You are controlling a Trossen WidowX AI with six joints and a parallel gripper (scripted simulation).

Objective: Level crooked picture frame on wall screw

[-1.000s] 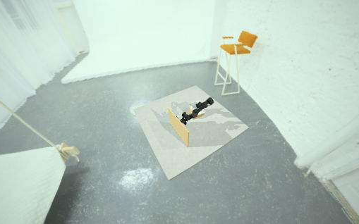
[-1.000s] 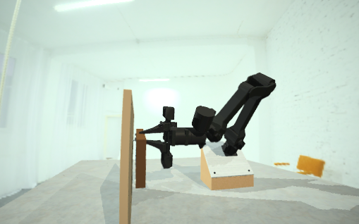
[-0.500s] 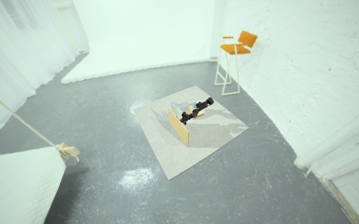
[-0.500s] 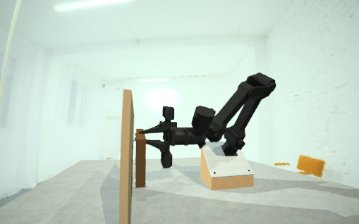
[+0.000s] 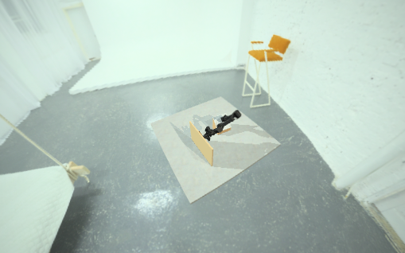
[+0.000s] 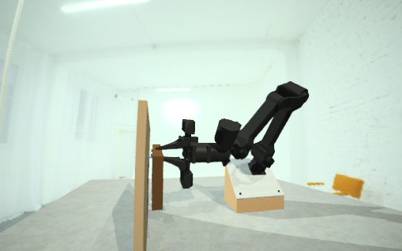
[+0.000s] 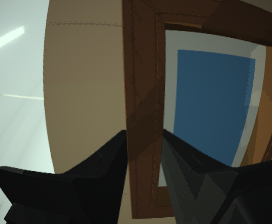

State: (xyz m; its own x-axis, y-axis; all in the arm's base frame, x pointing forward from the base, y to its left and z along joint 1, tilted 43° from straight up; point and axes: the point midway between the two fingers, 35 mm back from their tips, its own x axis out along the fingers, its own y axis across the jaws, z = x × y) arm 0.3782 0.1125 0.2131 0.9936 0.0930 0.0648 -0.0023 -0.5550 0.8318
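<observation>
Now: gripper tip 5 cm above the picture frame and 1 cm to the left of it. Round my gripper tip: wall board: 7 cm below, 2 cm ahead, 1 cm to the left.
</observation>
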